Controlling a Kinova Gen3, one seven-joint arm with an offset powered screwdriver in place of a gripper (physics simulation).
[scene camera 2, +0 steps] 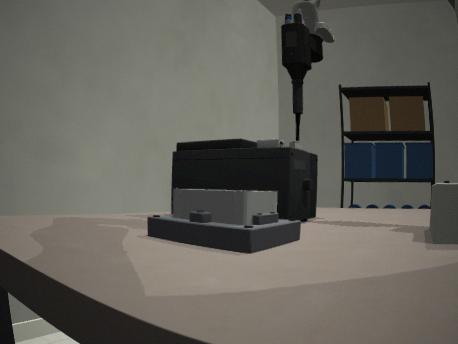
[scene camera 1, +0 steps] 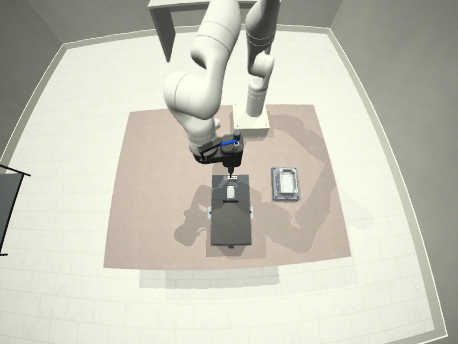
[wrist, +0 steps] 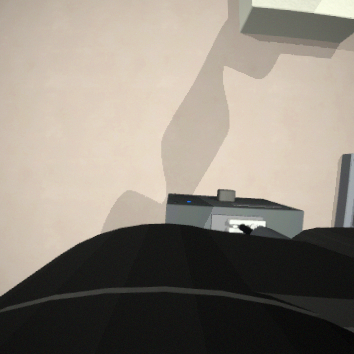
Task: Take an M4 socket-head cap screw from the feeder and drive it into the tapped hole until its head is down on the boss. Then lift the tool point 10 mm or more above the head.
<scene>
same spot on dark screw feeder: (wrist: 284, 220) = (scene camera 1: 243, 177)
</scene>
